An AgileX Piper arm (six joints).
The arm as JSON. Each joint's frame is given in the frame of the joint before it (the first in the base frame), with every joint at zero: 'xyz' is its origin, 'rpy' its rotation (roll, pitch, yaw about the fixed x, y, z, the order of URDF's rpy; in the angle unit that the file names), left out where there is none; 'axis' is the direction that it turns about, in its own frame. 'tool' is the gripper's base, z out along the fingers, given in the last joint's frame.
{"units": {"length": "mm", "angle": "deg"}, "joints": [
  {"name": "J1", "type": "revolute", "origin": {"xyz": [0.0, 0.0, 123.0]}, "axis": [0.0, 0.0, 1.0]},
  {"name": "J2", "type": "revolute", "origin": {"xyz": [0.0, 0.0, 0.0]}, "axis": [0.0, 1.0, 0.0]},
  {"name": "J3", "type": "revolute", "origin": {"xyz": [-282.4, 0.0, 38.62]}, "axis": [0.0, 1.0, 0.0]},
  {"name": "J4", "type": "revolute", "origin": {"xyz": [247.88, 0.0, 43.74]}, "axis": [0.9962, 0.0, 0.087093]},
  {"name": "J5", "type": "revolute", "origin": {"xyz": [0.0, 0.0, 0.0]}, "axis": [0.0, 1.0, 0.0]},
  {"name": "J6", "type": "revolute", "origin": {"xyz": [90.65, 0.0, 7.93]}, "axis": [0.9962, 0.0, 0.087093]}
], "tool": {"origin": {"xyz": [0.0, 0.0, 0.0], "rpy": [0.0, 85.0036, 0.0]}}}
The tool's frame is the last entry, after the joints.
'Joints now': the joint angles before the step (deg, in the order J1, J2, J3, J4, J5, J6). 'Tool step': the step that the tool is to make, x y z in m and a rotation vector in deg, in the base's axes. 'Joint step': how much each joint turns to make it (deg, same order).
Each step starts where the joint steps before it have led.
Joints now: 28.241, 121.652, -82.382, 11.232, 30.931, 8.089
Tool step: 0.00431, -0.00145, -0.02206, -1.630, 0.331, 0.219
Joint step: -0.230, 3.032, -0.042, -1.346, -1.968, 0.050
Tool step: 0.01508, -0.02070, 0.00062, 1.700, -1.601, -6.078
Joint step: -3.149, 0.174, -0.071, -0.298, -2.571, 3.067
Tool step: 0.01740, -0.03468, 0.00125, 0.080, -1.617, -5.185
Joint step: -4.825, 0.001, -0.055, -0.998, -1.549, 0.870
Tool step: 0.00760, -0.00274, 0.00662, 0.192, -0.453, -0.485
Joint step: -0.675, 0.297, -2.229, -0.184, 1.450, 0.104
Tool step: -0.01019, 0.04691, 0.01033, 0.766, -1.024, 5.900
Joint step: 5.838, 0.384, -3.154, 0.233, 1.550, -0.002
